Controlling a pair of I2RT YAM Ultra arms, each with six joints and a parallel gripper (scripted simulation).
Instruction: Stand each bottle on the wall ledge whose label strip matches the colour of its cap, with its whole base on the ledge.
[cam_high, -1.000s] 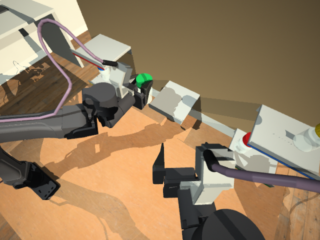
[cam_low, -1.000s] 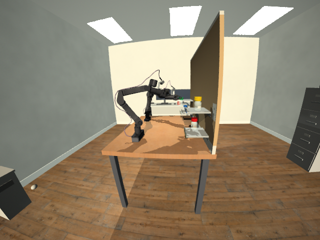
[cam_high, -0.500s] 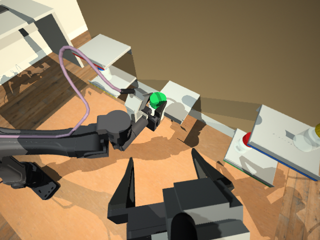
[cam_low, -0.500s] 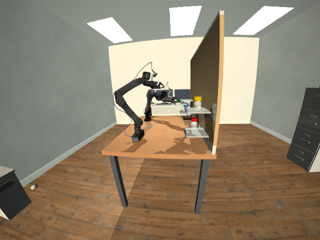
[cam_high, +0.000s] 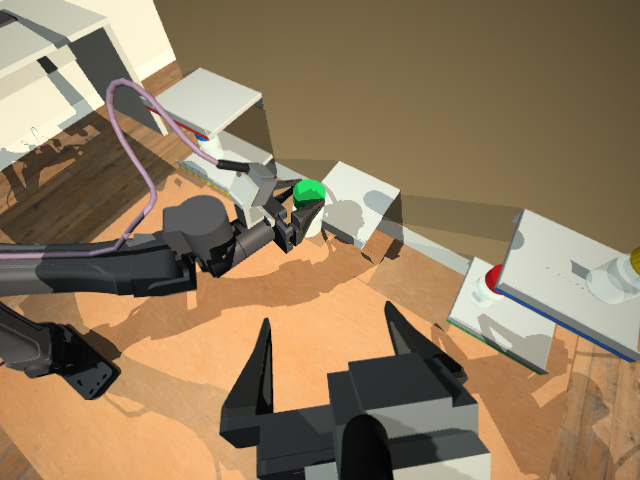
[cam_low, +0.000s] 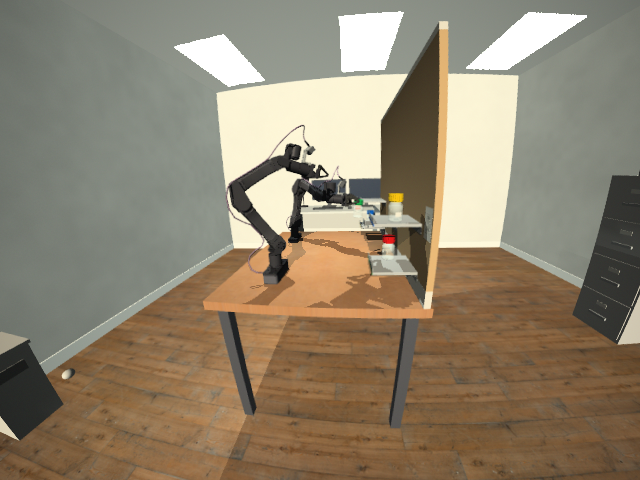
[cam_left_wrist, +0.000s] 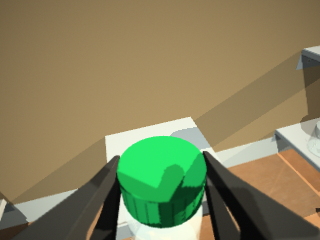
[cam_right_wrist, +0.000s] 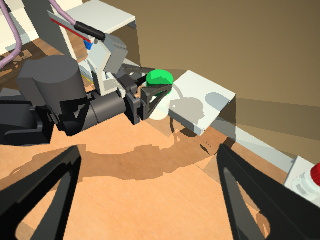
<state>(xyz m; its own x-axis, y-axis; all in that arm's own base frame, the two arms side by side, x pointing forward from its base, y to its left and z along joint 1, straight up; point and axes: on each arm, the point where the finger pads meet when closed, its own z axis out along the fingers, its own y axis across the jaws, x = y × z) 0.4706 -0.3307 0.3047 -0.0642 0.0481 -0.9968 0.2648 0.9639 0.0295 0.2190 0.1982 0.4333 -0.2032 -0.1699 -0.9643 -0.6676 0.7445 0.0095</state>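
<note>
Right now my left hand is 50 mm above the green-capped bottle. Also, from my left hand: red-capped bottle 80 mm ahead, 370 mm to the right, 180 mm below; then blue-capped bottle 150 mm ahead, 400 mm to the left, 180 mm below; then brown wall 220 mm ahead, 50 mm to the right, 130 mm above.
My right hand is 21 cm short of the green-capped bottle, 21 cm above it and 14 cm to the right of it. Round my right hand: yellow-capped bottle (34 cm to the right, 29 cm ahead, 14 cm below); then red-capped bottle (33 cm below, 29 cm ahead, 23 cm to the right); then brown wall (43 cm ahead, 9 cm to the left, 3 cm below).
</note>
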